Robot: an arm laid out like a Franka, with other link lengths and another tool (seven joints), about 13 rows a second.
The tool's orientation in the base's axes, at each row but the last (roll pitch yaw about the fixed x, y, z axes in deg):
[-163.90, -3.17, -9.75]
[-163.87, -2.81, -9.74]
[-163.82, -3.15, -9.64]
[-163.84, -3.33, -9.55]
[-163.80, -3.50, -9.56]
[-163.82, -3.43, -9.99]
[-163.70, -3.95, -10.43]
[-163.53, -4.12, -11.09]
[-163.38, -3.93, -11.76]
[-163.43, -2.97, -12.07]
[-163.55, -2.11, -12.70]
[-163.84, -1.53, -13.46]
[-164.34, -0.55, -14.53]
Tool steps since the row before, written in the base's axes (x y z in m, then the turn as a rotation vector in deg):
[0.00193, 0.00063, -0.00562, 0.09, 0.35, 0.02]
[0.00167, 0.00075, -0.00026, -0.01, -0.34, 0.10]
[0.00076, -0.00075, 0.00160, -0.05, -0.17, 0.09]
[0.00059, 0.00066, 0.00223, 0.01, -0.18, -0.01]
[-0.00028, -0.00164, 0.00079, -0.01, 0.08, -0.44]
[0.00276, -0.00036, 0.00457, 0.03, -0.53, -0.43]
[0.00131, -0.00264, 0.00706, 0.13, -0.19, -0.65]
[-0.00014, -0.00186, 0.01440, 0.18, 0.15, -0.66]
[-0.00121, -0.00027, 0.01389, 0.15, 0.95, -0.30]
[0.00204, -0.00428, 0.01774, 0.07, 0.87, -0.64]
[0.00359, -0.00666, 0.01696, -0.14, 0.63, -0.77]
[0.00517, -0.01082, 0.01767, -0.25, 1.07, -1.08]
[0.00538, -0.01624, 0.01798, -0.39, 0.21, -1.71]
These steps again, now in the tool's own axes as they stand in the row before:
[0.00148, 0.00067, 0.00575, 0.03, -0.35, 0.08]
[0.00150, -0.00089, 0.00060, 0.05, 0.30, -0.19]
[0.00096, 0.00016, -0.00166, -0.02, 0.14, -0.14]
[0.00060, -0.00133, -0.00190, 0.04, 0.17, -0.04]
[0.00004, 0.00138, -0.00122, -0.05, 0.05, 0.44]
[0.00305, -0.00134, -0.00419, 0.10, 0.62, 0.28]
[0.00225, 0.00032, -0.00731, 0.12, 0.34, 0.59]
[0.00125, -0.00229, -0.01428, 0.10, 0.02, 0.69]
[-0.00017, -0.00350, -0.01350, -0.07, -0.84, 0.56]
[0.00381, -0.00141, -0.01791, -0.15, -0.65, 0.85]
[0.00559, 0.00073, -0.01770, -0.30, -0.34, 0.89]
[0.00802, 0.00409, -0.01937, -0.52, -0.65, 1.30]
[0.00945, 0.00901, -0.02111, -0.45, 0.36, 1.67]

